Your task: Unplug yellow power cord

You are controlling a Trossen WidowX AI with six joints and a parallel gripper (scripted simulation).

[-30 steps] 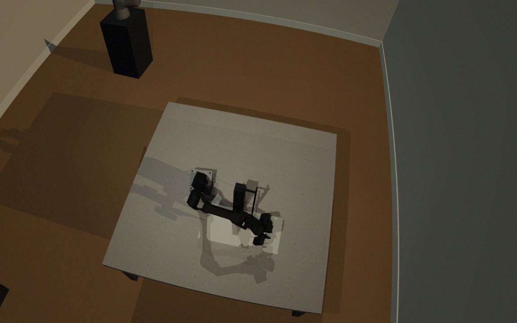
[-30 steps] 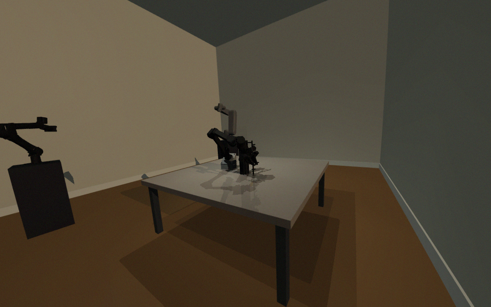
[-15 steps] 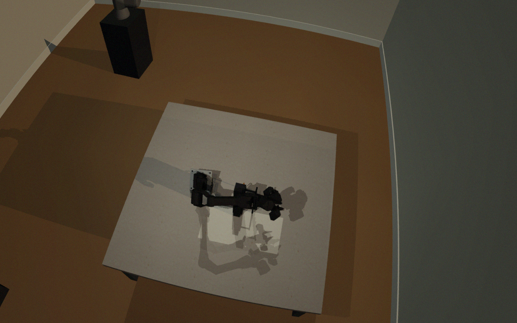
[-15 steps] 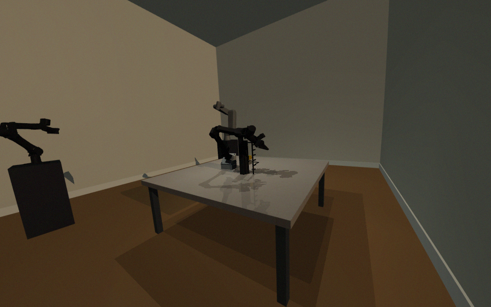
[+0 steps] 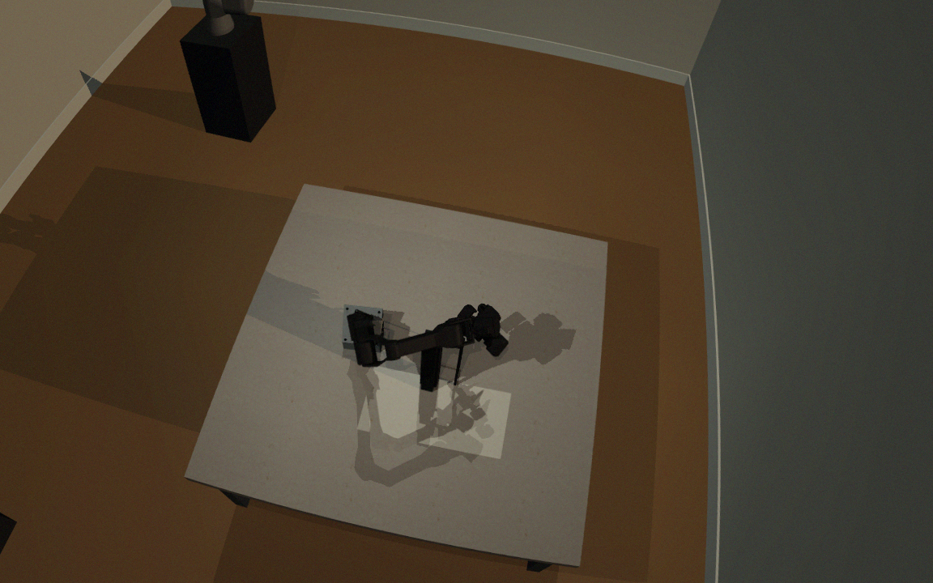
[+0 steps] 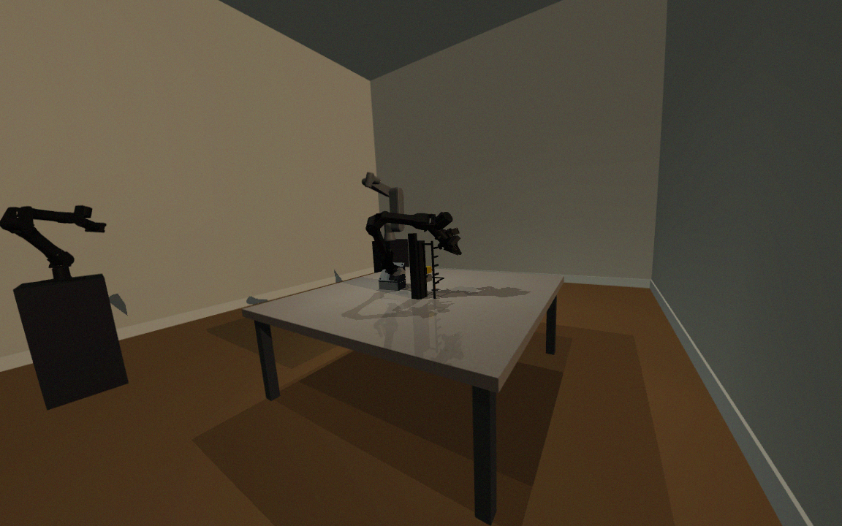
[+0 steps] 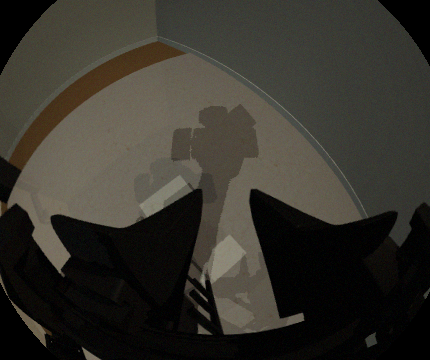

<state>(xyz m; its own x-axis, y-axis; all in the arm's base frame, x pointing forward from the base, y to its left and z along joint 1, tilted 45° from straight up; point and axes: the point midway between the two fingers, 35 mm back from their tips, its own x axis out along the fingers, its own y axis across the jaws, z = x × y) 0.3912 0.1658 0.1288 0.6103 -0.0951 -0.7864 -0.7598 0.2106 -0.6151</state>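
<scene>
The yellow plug is 17 cm behind my gripper tip, 6 cm to the right of it and 7 cm below it.
</scene>
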